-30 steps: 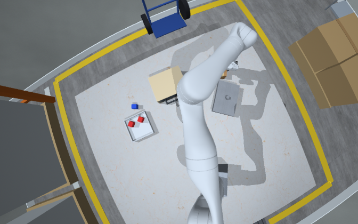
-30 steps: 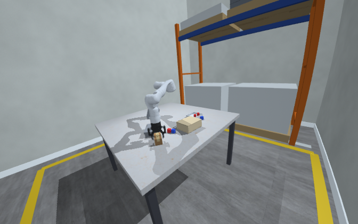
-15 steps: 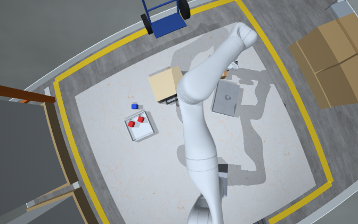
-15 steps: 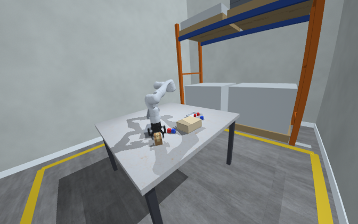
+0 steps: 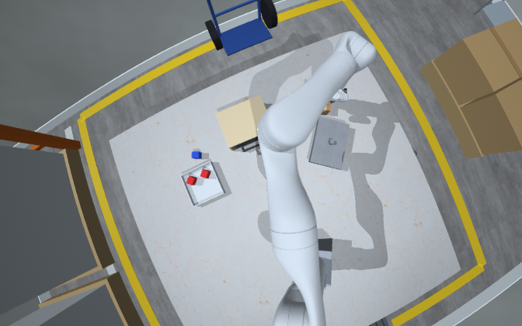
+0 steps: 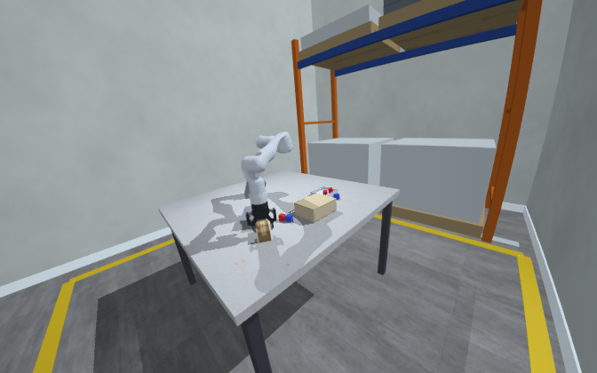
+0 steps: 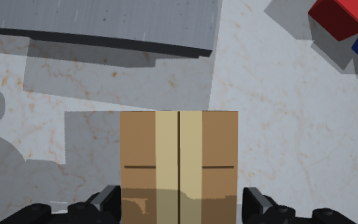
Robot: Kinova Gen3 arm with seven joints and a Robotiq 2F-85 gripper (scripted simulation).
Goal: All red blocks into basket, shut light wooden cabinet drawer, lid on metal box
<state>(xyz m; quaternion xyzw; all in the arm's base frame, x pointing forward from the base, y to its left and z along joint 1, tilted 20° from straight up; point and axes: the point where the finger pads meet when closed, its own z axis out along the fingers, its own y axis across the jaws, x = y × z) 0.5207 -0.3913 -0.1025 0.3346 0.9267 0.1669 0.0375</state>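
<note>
Right now my hand is right at the cardboard box. Round my hand: light wooden cabinet (70 mm ahead, 330 mm to the left); lid (170 mm behind, 80 mm to the left, 10 mm above); drawer (60 mm ahead, 340 mm to the left).
</note>
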